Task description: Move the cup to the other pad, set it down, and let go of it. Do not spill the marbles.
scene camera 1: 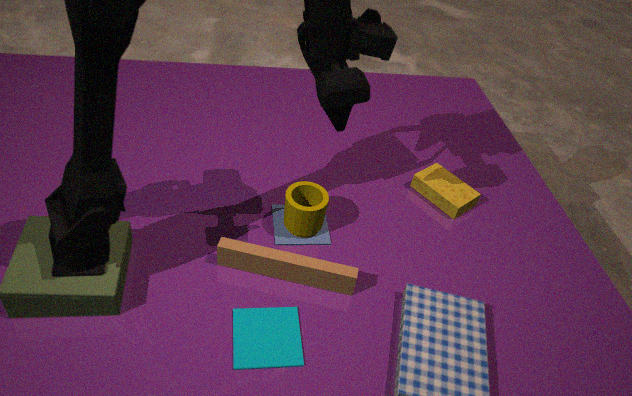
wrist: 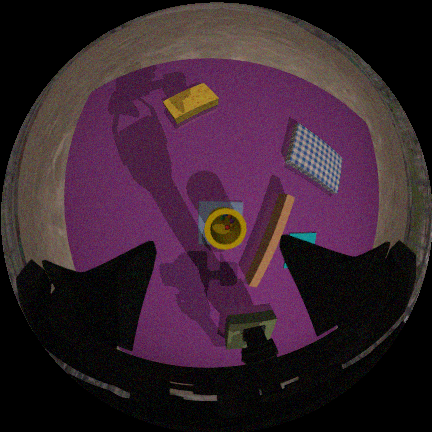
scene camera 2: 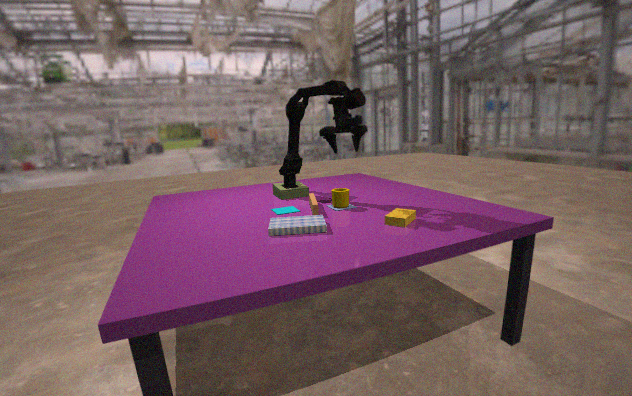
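Pixels of known places: gripper, fingertip midpoint: (scene camera 1: 333, 112) (wrist: 218, 245) (scene camera 2: 346, 152); arm's base, link origin: (scene camera 1: 80, 257) (wrist: 253, 333) (scene camera 2: 289, 186).
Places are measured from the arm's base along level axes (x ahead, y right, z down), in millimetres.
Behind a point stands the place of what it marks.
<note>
The yellow cup (scene camera 1: 306, 218) {x 329, y -42, z -6 mm} (scene camera 2: 340, 198) {x 363, y -58, z 4 mm} (wrist: 225, 246) {x 305, y -77, z -23 mm} stands upright on the blue-grey pad (scene camera 1: 283, 237) {x 298, y -51, z 46 mm} (wrist: 205, 206) {x 369, y -108, z 45 mm}. Several small coloured marbles (wrist: 227, 227) {x 325, y -66, z 29 mm} show inside it in the wrist view. The other pad, flat and teal (scene camera 1: 268, 338) {x 245, y 133, z 45 mm} (scene camera 2: 286, 210) {x 255, y 128, z 46 mm} (wrist: 305, 238) {x 274, y 140, z 46 mm}, lies beyond the wooden bar from the cup, partly hidden by a finger in the wrist view. My gripper (scene camera 2: 346, 151) {x 360, y -94, z -171 mm} (wrist: 218, 245) {x 360, y -94, z -171 mm} is open and empty, pointing down high above the cup, with the cup between the fingertips as seen in the wrist view.
A wooden bar (scene camera 1: 287, 266) {x 287, y 34, z 15 mm} (scene camera 2: 313, 204) {x 371, y 66, z 8 mm} (wrist: 271, 241) {x 294, y 20, z 6 mm} lies between the two pads. A yellow sponge (scene camera 1: 445, 190) {x 612, y -115, z 19 mm} (scene camera 2: 400, 217) {x 663, y -93, z 19 mm} (wrist: 191, 103) {x 603, y -127, z 19 mm} and a blue-and-white checked block (scene camera 1: 443, 342) {x 481, y 185, z 24 mm} (scene camera 2: 297, 225) {x 527, y 205, z 24 mm} (wrist: 315, 157) {x 481, y 165, z 24 mm} lie farther out. The arm stands on a green base (scene camera 1: 30, 282) {x -56, y 40, z -5 mm} (scene camera 2: 291, 191) {x 52, y 15, z 15 mm}.
</note>
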